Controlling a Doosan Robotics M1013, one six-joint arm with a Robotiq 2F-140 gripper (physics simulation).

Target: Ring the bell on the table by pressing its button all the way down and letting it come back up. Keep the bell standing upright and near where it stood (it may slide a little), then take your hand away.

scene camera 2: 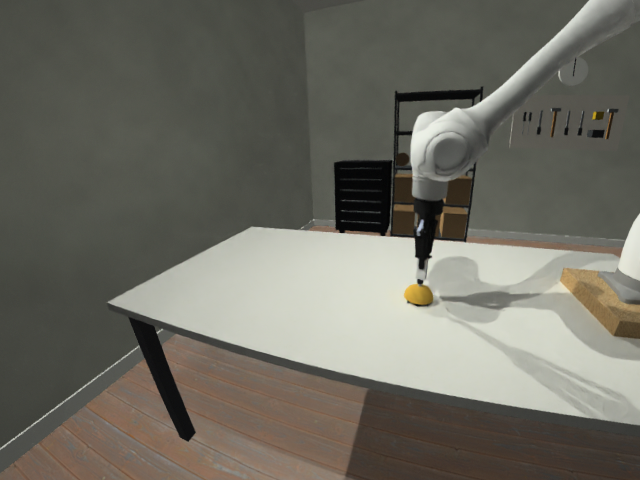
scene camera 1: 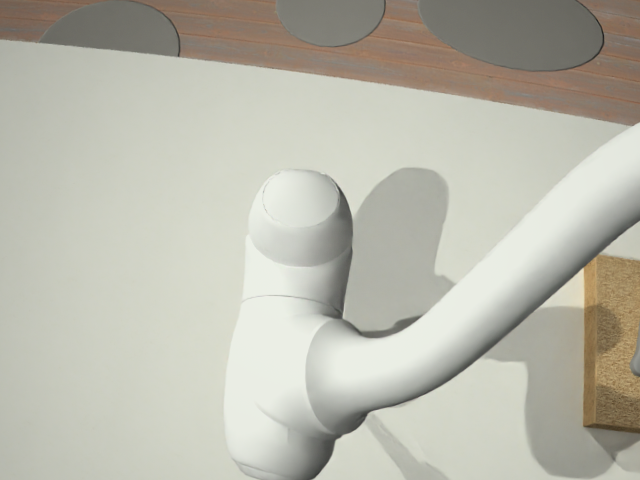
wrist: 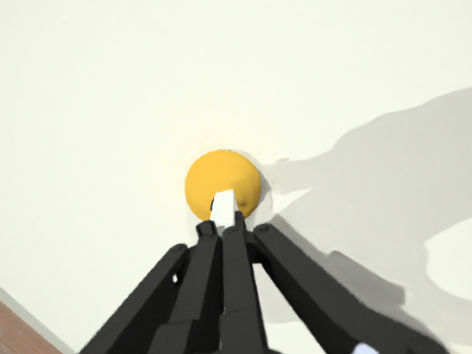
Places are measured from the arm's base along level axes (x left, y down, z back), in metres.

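Pixels of known places: gripper, fingertip midpoint: [scene camera 2: 420,278] [wrist: 228,205].
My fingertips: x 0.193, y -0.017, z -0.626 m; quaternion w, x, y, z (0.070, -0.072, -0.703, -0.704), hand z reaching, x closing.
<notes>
Behind a point stands the place of what it marks.
The bell, a yellow dome [scene camera 2: 418,295] {x 0.233, y 0.017, z -0.622 m} [wrist: 220,172] {x 0.190, y 0.011, z -0.649 m}, stands upright on the white table [scene camera 2: 289,299] {x 0.368, y 0.049, z -0.977 m} [wrist: 100,100] {x 0.275, y 0.049, z -0.766 m}. My gripper [scene camera 2: 421,277] {x 0.193, y -0.017, z -0.626 m} [wrist: 228,205] {x 0.193, y -0.017, z -0.626 m} is shut, with nothing between its fingers, and points straight down over the bell. In scene camera 2 its fingertips are right at the dark button [scene camera 2: 419,282] {x 0.209, y -0.012, z -0.626 m} on top of the dome; they look to be touching it. How far the button is pressed cannot be told. In the wrist view the light fingertips cover most of the button. In scene camera 1 the arm [scene camera 1: 289,361] {x 0.331, y -0.446, z -0.586 m} hides the bell and the gripper.
The arm's base stands on a wooden block [scene camera 1: 612,403] {x 0.148, y 0.002, z -0.110 m} [scene camera 2: 589,299] {x 0.064, y 0.020, z -0.155 m} at the right of the table. Behind the table are a black drawer cabinet [scene camera 2: 362,196] and a shelf rack [scene camera 2: 439,95]. Tools hang on the back wall. The arm's shadow falls to the right of the bell.
</notes>
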